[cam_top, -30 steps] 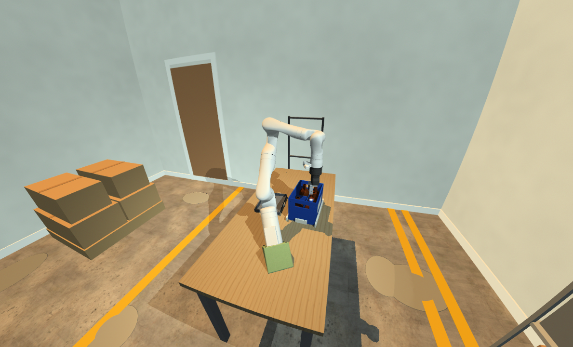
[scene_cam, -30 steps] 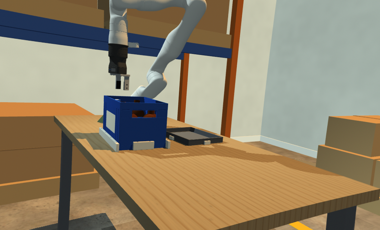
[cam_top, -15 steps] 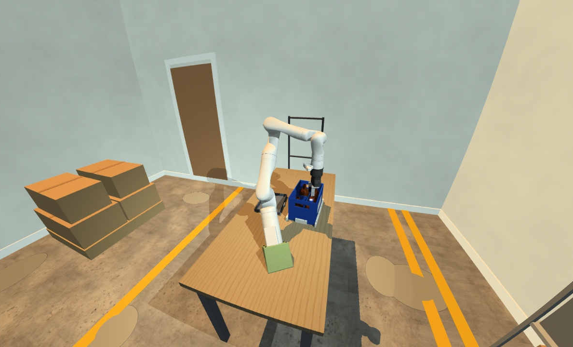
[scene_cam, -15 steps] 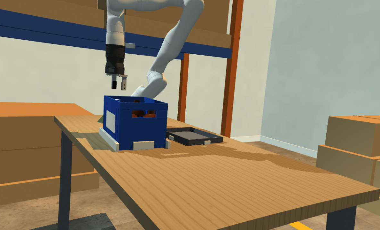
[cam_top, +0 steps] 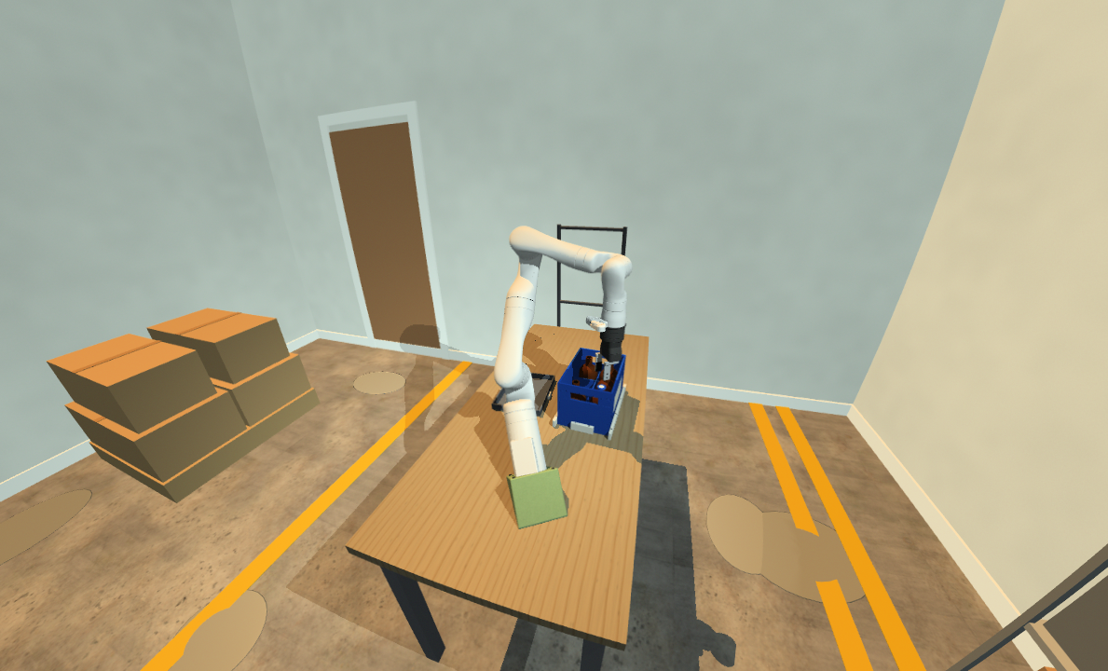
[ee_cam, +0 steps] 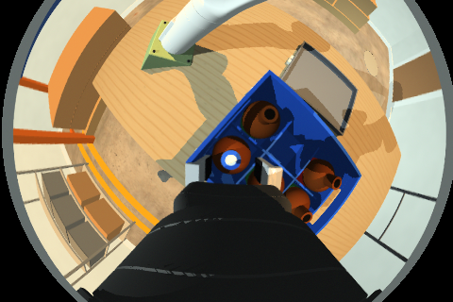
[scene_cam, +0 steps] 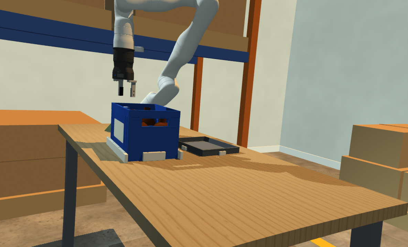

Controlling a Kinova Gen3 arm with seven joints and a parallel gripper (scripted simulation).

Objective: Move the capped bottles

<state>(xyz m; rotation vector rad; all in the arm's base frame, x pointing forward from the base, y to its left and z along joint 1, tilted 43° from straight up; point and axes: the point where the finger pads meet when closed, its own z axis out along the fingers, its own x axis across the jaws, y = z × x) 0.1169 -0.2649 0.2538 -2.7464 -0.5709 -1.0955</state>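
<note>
Right now my hand is 140 mm above the brown capped bottle. Round my hand: dark tray 310 mm to the left, 210 mm below, 130 mm ahead; then blue crate 140 mm below, 90 mm ahead, 30 mm to the left.
</note>
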